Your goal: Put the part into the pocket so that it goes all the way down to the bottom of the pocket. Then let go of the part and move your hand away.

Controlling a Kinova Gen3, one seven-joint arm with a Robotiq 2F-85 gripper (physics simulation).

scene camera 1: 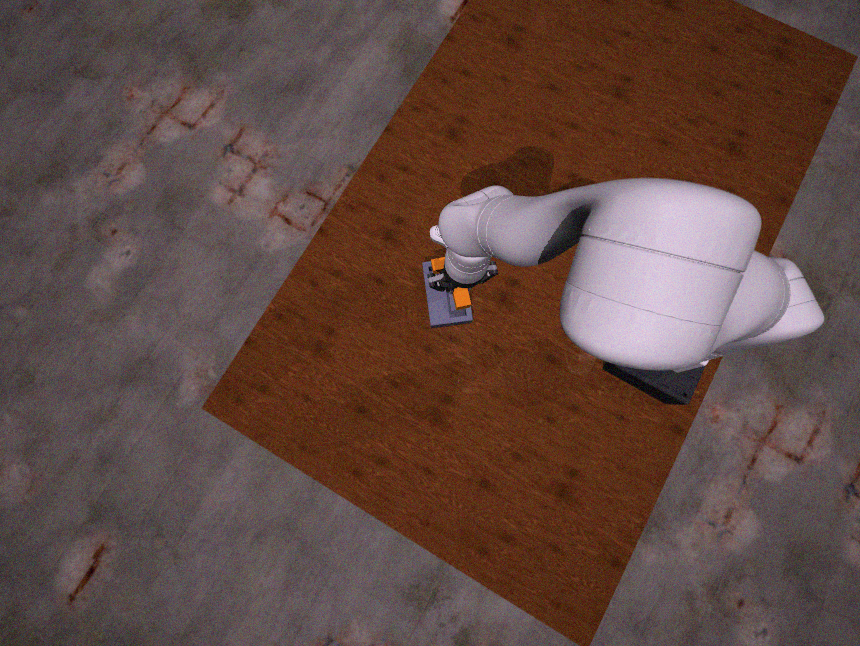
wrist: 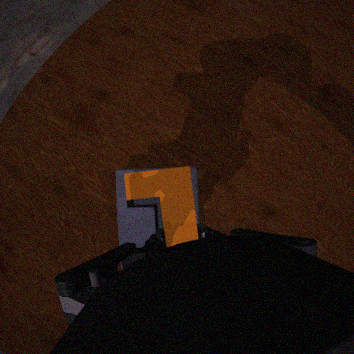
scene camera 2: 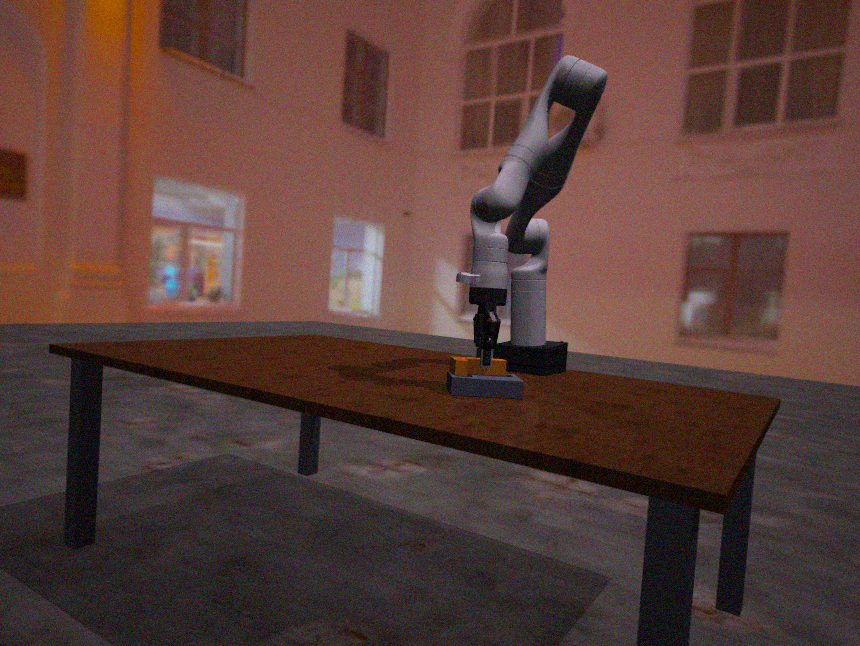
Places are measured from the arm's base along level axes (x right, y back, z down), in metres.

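Where they show: gripper, between the fingertips: (scene camera 1: 458, 287) (wrist: 180, 235) (scene camera 2: 483, 367); arm's base, origin of its link: (scene camera 2: 527, 343).
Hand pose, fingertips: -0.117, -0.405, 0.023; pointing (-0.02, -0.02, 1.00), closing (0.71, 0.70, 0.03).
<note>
Things, the pixels of their centre, and the offset from my fingertips, as dx, dy, dz. Level surfaces: height alone.
- orange part, middle of its body: (wrist: 164, 226) (scene camera 2: 479, 367) (scene camera 1: 450, 283) -0.002, -0.019, -0.002
- grey pocket block, middle of its body: (wrist: 159, 228) (scene camera 2: 483, 384) (scene camera 1: 447, 292) -0.015, -0.018, +0.031
- wooden table, height of its surface: dz +0.049
My gripper (scene camera 2: 485, 355) (wrist: 180, 235) points straight down and is shut on the orange part (scene camera 1: 461, 298) (scene camera 2: 463, 364) (wrist: 173, 197), a flat piece with a hooked end. The part sits over the grey pocket block (scene camera 1: 444, 314) (scene camera 2: 485, 386) (wrist: 135, 225) near the middle of the wooden table (scene camera 1: 485, 451) (scene camera 2: 278, 374) (wrist: 70, 123). In the side view the part's top stands proud of the block's top face. In the wrist view a dark gap runs along the part's inner edge, with bare grey block beside it. How deep the part sits cannot be told.
The arm's black base (scene camera 1: 660, 382) (scene camera 2: 531, 358) stands at the table's edge behind the block. The arm's large white links (scene camera 1: 660, 271) hang over the table's right side. The arm's shadow falls on the wood beyond the block.
</note>
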